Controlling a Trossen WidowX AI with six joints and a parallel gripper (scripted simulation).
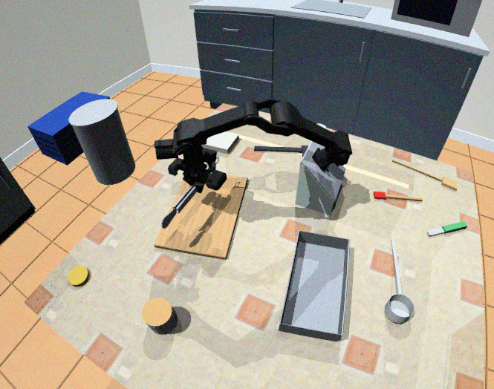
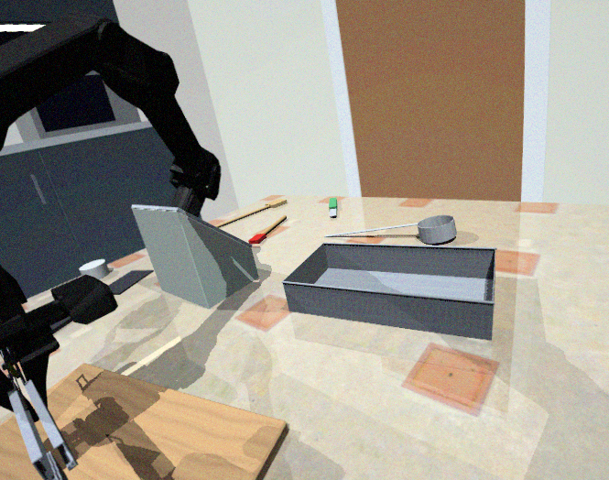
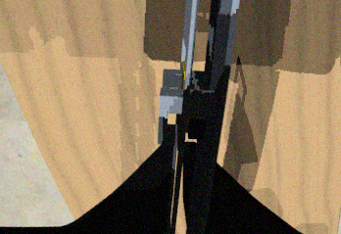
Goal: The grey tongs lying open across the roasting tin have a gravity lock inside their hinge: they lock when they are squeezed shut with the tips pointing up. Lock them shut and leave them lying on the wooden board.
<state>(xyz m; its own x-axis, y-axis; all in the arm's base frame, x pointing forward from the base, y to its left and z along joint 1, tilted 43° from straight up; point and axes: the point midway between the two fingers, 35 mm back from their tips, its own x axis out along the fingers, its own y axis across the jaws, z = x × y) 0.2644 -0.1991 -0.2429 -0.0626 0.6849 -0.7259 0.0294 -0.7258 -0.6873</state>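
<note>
The wooden board is 90 mm below my gripper tip. Also, from my gripper tip: yellow disc 430 mm ahead, 200 mm to the right, 90 mm below; then roasting tin 100 mm ahead, 450 mm to the left, 70 mm below; then lidded jar 390 mm ahead, 120 mm to the left, 60 mm below.
</note>
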